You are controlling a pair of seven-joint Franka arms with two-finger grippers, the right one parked.
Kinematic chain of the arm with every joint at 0, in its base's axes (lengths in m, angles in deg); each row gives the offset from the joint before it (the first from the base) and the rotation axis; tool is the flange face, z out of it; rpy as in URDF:
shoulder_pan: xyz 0 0 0.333 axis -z
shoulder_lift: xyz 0 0 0 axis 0.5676 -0.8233 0
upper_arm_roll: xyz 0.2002 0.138 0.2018 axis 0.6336 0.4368 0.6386
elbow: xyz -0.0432 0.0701 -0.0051 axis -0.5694 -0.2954 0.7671
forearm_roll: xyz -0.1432 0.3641 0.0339 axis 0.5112 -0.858 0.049
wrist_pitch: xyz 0 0 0 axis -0.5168 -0.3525 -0.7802
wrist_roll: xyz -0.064 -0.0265 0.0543 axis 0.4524 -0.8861 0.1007
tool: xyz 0.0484 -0.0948 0.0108 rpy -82 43.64 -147.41
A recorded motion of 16 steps. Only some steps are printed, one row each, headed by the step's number.
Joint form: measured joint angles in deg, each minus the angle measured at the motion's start. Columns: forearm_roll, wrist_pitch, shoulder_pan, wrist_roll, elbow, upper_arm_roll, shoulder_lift.
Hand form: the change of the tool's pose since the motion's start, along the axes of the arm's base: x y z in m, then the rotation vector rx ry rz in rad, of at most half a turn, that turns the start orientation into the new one. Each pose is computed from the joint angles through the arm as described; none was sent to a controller.
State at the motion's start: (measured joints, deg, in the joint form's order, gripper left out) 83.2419 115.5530 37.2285 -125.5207 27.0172 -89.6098 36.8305
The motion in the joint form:
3: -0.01 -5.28 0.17 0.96 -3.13 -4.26 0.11
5: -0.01 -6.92 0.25 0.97 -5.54 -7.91 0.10
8: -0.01 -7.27 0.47 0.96 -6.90 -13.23 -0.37
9: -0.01 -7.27 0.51 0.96 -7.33 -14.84 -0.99
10: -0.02 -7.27 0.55 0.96 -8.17 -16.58 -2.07
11: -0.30 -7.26 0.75 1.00 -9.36 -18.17 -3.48
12: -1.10 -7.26 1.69 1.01 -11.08 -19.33 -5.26
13: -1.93 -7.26 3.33 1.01 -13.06 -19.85 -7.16
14: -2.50 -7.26 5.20 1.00 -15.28 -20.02 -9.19
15: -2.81 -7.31 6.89 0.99 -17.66 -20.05 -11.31
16: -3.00 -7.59 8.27 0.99 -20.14 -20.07 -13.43
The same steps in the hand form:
3: -0.0024 -0.0440 0.0191 -0.0192 0.0350 -0.0988
5: -0.0030 -0.0811 0.0367 -0.0366 0.0226 -0.1642
8: -0.0143 -0.1343 0.0452 -0.0618 0.0147 -0.2579
9: -0.0180 -0.1499 0.0437 -0.0711 0.0186 -0.2852
10: -0.0206 -0.1671 0.0411 -0.0838 0.0236 -0.3140
11: -0.0220 -0.1845 0.0380 -0.0954 0.0271 -0.3452
12: -0.0228 -0.2050 0.0348 -0.1015 0.0264 -0.3850
13: -0.0236 -0.2266 0.0315 -0.1059 0.0238 -0.4253
14: -0.0239 -0.2480 0.0281 -0.1136 0.0210 -0.4601
15: -0.0227 -0.2668 0.0244 -0.1247 0.0193 -0.4861
16: -0.0204 -0.2825 0.0207 -0.1366 0.0204 -0.5054

